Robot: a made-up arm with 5 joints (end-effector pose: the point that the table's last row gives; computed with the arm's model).
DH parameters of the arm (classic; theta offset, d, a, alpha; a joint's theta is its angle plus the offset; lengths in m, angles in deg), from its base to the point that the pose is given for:
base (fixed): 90 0.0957 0 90
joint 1: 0 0.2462 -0.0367 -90
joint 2: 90 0.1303 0.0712 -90
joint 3: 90 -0.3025 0.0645 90
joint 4: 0 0.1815 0.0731 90
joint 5: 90 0.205 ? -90
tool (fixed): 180 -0.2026 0 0
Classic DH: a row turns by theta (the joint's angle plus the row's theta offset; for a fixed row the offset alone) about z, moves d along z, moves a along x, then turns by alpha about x.
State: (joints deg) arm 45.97 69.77 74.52 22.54 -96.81
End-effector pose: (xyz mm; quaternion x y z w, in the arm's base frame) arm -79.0 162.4 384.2 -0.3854 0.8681 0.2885 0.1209
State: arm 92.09 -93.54 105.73 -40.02 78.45
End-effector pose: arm 706.1 277.5 67.9 0.5116 0.2113 -0.4019 0.7294
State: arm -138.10 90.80 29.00 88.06 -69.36
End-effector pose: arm 189.9 -83.9 193.5 0.1740 -0.1671 -0.9704 0.0090
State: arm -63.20 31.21 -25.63 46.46 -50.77
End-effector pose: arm -164.1 -185.0 17.5 -0.6267 0.0144 0.5502 0.5516
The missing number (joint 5, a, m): 0.1167
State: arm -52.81 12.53 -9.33 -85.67 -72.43
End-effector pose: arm 51.1 502.4 -146.3 0.1973 -0.4577 -0.1904 0.8457
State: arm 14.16 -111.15 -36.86 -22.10 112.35
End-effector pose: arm 760.4 -59.3 511.8 0.8897 0.4251 -0.0969 0.1355
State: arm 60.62 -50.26 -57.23 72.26 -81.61
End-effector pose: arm 146.9 203.0 358.6 0.2545 -0.1403 0.1085 0.9507
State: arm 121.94 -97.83 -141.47 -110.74 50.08
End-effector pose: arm 530.8 12.7 -408.3 0.0308 -0.2708 0.2208 0.9365
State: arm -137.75 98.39 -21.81 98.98 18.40
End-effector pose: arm 273.1 421.4 413.8 0.5958 -0.2898 -0.5722 0.4834
